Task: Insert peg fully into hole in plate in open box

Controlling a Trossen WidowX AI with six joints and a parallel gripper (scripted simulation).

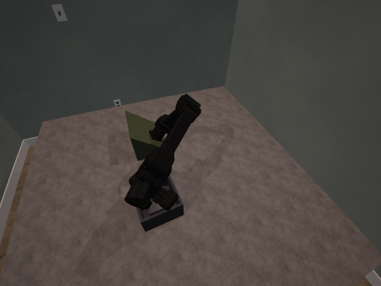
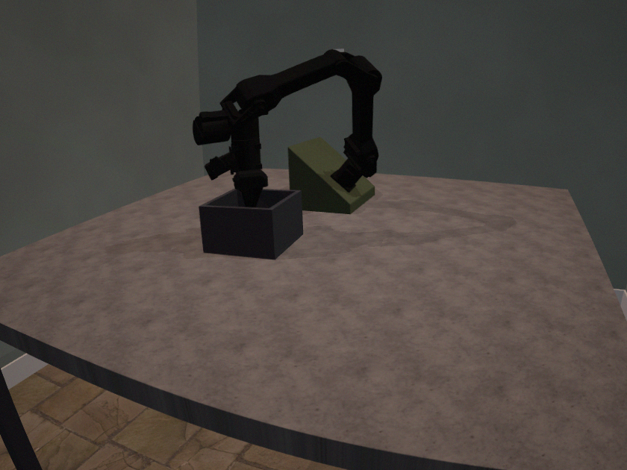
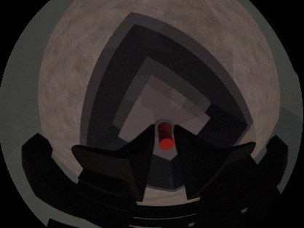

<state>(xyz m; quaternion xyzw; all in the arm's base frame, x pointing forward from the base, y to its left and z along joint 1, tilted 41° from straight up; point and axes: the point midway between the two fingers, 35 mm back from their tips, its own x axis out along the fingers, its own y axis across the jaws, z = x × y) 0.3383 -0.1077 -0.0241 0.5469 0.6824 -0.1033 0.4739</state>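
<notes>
Now: the red peg 5 cm below my hand. Round my hand: pale plate: 5 cm below; then box: 7 cm below.
</notes>
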